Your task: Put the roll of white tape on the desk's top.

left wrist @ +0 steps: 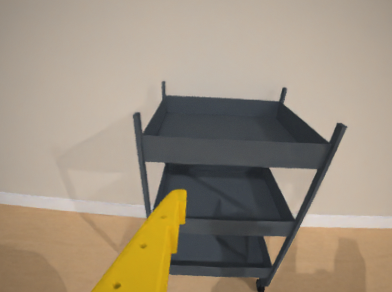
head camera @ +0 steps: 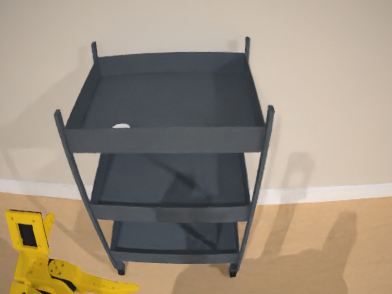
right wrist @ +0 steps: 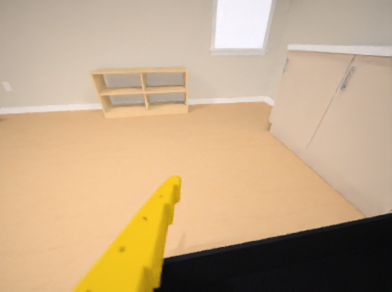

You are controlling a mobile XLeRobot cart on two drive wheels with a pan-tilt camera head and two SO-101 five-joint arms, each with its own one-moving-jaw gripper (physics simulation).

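Places are measured from the left arm's base along level axes (x right, y ahead, z up), in metres.
Pixels of known places: left hand, tool point: (left wrist: 186, 202) (head camera: 53, 216); right hand, tool point: (right wrist: 180, 185).
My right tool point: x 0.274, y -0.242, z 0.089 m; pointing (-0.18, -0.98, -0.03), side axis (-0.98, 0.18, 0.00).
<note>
Behind a point stands the place of what it marks.
The roll of white tape (head camera: 121, 126) {x -0.007, y 0.635, z -0.090 m} is a small white shape on the top tray of the dark grey cart (head camera: 165, 140) {x 0.097, y 0.576, z -0.080 m} (left wrist: 235, 151) {x 0.083, y 0.576, z -0.075 m}, near the tray's front left in the head view. The front wall hides its lower part. The tape does not show in the left wrist view. My left gripper (left wrist: 181, 202) is fully open, with one notched jaw in view, in front of the cart and apart from the tape. My left arm (head camera: 35, 265) {x -0.004, y 0.170, z 0.124 m} shows at the lower left of the head view. My right gripper (right wrist: 175, 187) is fully open over the floor. The desk does not show.
The cart has three walled trays and raised corner posts, and stands near a wall. In the right wrist view, a low wooden shelf (right wrist: 145, 91) {x 0.608, y -2.448, z -0.426 m} stands at the far wall, pale cabinets (right wrist: 320, 100) {x -0.850, y -1.152, z -0.213 m} stand at the right, and a black edge (right wrist: 280, 242) crosses the lower right.
</note>
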